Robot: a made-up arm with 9 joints.
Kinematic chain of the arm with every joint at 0, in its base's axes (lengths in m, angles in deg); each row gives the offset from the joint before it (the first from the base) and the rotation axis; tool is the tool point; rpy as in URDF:
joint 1: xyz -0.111 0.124 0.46 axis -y
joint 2: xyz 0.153 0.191 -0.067 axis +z
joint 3: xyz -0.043 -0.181 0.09 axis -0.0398 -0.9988 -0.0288
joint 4: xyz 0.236 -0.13 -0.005 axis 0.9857 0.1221 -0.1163
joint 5: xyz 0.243 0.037 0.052 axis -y
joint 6: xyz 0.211 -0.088 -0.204 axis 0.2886 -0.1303 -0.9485
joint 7: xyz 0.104 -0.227 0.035 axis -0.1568 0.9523 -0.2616
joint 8: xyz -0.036 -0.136 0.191 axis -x
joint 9: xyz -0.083 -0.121 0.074 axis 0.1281 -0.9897 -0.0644
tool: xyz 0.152 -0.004 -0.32 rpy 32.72 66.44 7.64
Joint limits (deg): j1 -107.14..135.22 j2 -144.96..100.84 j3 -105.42..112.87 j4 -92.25..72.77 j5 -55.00..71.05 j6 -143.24..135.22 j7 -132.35..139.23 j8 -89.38..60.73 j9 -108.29..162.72
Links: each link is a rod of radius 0.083 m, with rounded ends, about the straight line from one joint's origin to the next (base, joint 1, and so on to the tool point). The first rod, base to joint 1, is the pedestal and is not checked.
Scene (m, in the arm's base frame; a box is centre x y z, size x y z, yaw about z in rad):
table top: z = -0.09
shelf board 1: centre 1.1 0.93 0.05 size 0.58 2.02 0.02 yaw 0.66
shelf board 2: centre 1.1 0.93 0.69 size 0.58 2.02 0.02 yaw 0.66
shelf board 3: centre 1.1 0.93 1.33 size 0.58 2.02 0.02 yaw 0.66
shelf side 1: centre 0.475 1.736 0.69 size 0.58 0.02 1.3 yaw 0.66
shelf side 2: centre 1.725 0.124 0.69 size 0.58 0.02 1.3 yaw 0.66
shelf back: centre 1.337 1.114 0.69 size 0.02 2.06 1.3 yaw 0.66
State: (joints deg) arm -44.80 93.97 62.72 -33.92 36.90 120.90 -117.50 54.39 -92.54
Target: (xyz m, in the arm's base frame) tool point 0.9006 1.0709 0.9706
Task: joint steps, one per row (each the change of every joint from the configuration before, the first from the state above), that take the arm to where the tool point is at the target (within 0.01 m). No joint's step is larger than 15 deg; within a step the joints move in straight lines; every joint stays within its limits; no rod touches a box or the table.
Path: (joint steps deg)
1: 0.49 -3.19 5.41 6.59 -9.32 -3.69 11.23 1.59 0.53
2: 0.50 -3.20 5.41 6.59 -9.32 -3.70 11.24 1.58 0.52
3: 0.49 -3.19 5.41 6.58 -9.32 -3.69 11.23 1.58 0.53
4: 0.50 -3.19 5.42 6.59 -9.31 -3.70 11.23 1.59 0.52
5: -2.40 5.32 3.86 -0.68 10.21 3.41 1.99 0.00 -5.31
6: -2.40 5.33 3.87 -0.69 10.22 3.40 1.99 0.00 -5.31
7: -2.41 5.32 3.87 -0.68 10.22 3.41 1.98 0.00 -5.31
8: 3.52 -0.78 -4.15 -5.86 4.36 2.15 -11.93 -1.08 2.66
9: 3.53 -0.77 -4.15 -5.85 4.36 2.15 -11.93 -1.07 2.66
10: 3.52 -0.78 -4.14 -5.86 4.36 2.15 -11.93 -1.08 2.66
11: 3.52 -0.78 -4.15 -5.85 4.35 2.15 -11.93 -1.08 2.66

